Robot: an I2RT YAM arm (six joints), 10 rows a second.
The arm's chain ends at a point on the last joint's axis. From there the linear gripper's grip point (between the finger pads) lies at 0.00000 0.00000 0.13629 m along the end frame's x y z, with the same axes.
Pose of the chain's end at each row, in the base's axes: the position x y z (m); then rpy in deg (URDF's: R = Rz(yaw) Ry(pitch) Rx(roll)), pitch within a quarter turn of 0, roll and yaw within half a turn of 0:
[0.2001 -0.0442 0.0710 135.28 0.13 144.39]
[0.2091 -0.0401 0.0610 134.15 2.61 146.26]
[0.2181 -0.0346 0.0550 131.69 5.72 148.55]
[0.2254 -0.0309 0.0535 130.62 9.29 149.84]
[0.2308 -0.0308 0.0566 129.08 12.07 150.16]
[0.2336 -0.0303 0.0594 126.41 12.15 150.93]
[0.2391 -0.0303 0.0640 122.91 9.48 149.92]
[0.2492 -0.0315 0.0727 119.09 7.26 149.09]
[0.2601 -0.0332 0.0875 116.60 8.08 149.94]
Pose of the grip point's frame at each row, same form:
[0.2561 0.0336 -0.0258 135.28 0.13 144.39]
[0.2670 0.0388 -0.0338 134.15 2.61 146.26]
[0.2789 0.0475 -0.0352 131.69 5.72 148.55]
[0.2898 0.0513 -0.0341 130.62 9.29 149.84]
[0.2990 0.0520 -0.0274 129.08 12.07 150.16]
[0.3018 0.0573 -0.0197 126.41 12.15 150.93]
[0.3070 0.0626 -0.0090 122.91 9.48 149.92]
[0.3176 0.0664 0.0070 119.09 7.26 149.09]
[0.3286 0.0680 0.0271 116.60 8.08 149.94]

